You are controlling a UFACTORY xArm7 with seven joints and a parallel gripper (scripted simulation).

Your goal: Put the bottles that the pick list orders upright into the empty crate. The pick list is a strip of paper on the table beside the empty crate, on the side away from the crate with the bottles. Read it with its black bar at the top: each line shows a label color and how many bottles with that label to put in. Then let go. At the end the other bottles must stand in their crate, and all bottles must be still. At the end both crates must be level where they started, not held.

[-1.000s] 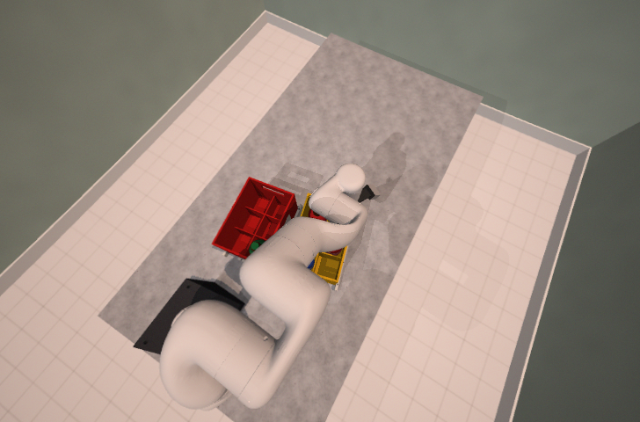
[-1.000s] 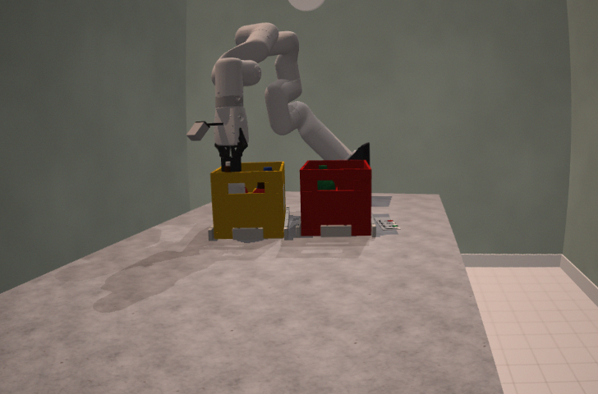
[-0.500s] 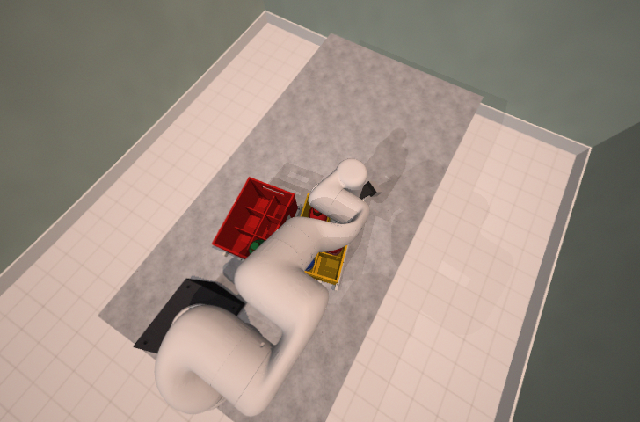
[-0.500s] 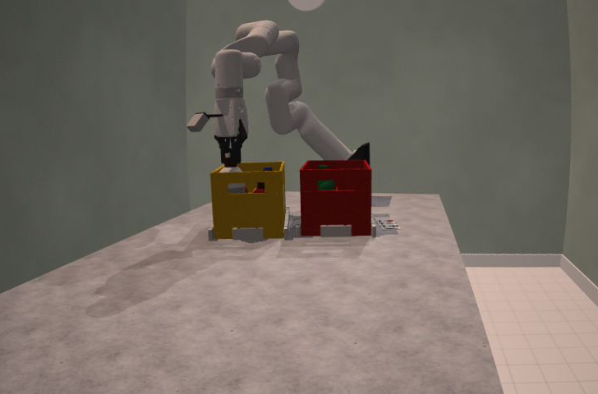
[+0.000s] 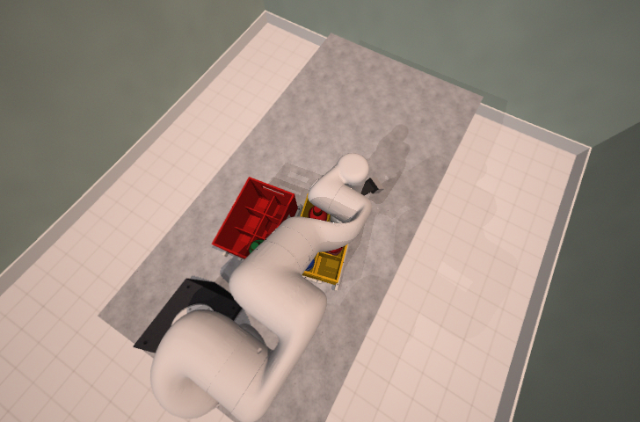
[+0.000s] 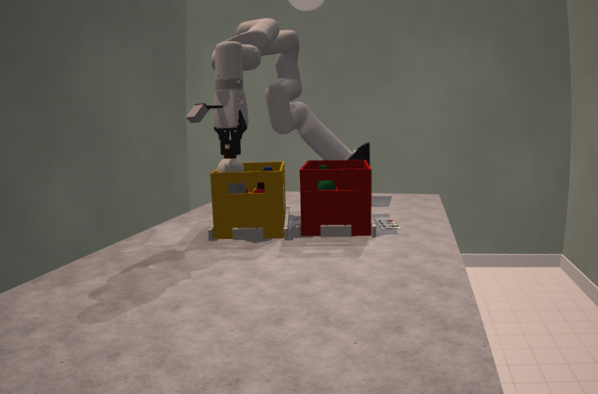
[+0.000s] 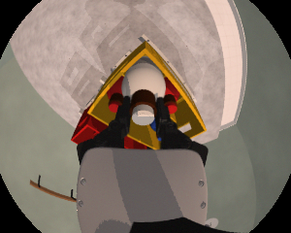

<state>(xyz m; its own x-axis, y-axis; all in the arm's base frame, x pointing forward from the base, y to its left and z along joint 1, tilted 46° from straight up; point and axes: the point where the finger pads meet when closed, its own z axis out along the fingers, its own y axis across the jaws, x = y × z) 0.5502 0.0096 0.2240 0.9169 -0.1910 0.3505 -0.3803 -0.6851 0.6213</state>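
Now: hand 7 cm above the white bottle. Round my hand: blue bottle: 19 cm behind, 15 cm below, 1 cm to the left; then red crate: 23 cm to the left, 20 cm behind, 15 cm below; then yellow crate: 15 cm below, 10 cm behind, 1 cm to the left.
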